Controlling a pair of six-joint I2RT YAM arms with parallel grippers.
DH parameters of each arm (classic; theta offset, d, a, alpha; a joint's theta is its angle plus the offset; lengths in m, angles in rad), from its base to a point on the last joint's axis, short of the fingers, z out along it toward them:
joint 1: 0 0.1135 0.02 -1.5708
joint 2: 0 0 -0.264 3.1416
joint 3: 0.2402 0 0.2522 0
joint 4: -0.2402 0 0.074 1.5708
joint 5: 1.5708 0 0 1.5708
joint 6: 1.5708 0.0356 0 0
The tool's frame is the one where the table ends.
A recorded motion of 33 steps. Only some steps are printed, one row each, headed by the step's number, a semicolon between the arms.
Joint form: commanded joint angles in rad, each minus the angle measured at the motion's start. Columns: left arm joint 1, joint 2, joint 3, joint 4, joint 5, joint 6; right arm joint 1, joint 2, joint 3, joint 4, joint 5, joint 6.
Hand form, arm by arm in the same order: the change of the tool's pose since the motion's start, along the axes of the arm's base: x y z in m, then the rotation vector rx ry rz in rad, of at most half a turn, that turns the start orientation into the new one. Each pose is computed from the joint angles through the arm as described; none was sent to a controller.
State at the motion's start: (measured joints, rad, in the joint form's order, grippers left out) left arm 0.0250 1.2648 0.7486 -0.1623 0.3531 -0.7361; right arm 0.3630 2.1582 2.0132 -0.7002 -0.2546 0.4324
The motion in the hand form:
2: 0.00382 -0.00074 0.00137 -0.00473 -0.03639 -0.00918; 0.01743 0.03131 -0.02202 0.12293 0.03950 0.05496
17: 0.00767 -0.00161 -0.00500 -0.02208 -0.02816 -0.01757; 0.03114 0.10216 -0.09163 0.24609 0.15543 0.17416
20: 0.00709 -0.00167 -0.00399 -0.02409 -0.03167 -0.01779; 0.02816 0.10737 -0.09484 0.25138 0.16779 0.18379
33: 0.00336 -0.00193 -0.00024 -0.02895 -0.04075 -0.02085; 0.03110 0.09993 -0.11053 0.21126 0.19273 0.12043
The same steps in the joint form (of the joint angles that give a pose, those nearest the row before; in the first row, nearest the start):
2: -0.0020 0.0089 -0.0013 0.0465 0.0091 0.0000; 0.0376 0.1235 0.1013 0.0549 -0.1067 0.0778
17: -0.0035 0.0360 -0.0077 0.0749 0.0251 -0.0099; 0.1368 0.3846 0.2856 0.1261 -0.2394 0.1778
20: -0.0035 0.0314 -0.0082 0.0749 0.0265 -0.0116; 0.1471 0.3880 0.2800 0.1310 -0.2471 0.1852
33: -0.0035 0.0088 -0.0120 0.0659 0.0320 -0.0141; 0.1358 0.3997 0.2532 0.1294 -0.1964 0.2019

